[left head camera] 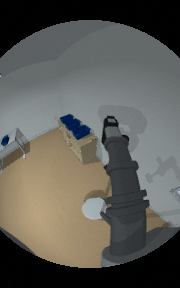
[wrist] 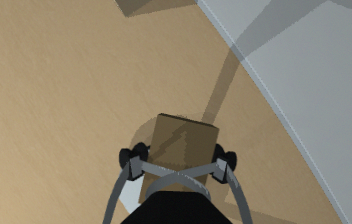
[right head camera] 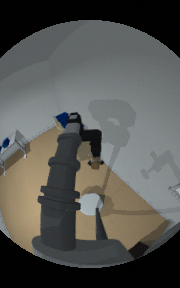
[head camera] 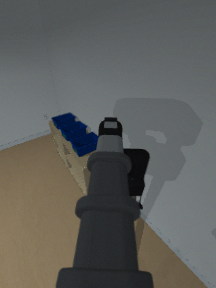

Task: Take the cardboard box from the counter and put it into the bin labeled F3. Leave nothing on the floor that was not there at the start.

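Places are measured from the robot's base along level axes (x up, y ahead, z left), in metres.
Where they show: gripper, fingertip midpoint: (wrist: 177,155) (right head camera: 95,163); robot's base, origin of the base link: (left head camera: 93,207) (right head camera: 90,203).
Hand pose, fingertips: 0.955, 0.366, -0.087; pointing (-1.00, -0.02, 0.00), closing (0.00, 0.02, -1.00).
Each offset is from my fingertips to the top centre of the thing, as dx, dy, dz.
The brown cardboard box @[+0.051, +0.000, +0.000] (wrist: 186,140) (right head camera: 95,165) is held between the two fingers of my gripper (wrist: 177,155) (right head camera: 96,163), which is shut on it. Box and gripper are up in the air above the floor, near the wall. Three blue bins stand in a row on the wooden shelf (head camera: 82,163) (left head camera: 89,150): a far bin @[-0.253, +1.420, +0.784] (head camera: 64,118) (left head camera: 67,118), a middle bin @[-0.253, +1.145, +0.570] (head camera: 74,130) (left head camera: 73,123) and a near bin @[-0.253, +0.871, +0.355] (head camera: 86,144) (left head camera: 81,132). My gripper and the box are apart from the bins. No bin label can be read, so I cannot tell which is F3.
The wall runs along the right of the shelf. A white table (left head camera: 18,136) with a blue bin (left head camera: 5,140) stands at the far left. A white round disc (left head camera: 93,208) (right head camera: 91,204) is low beside my arm. A corner of the shelf (wrist: 142,7) shows at the wrist view's top.
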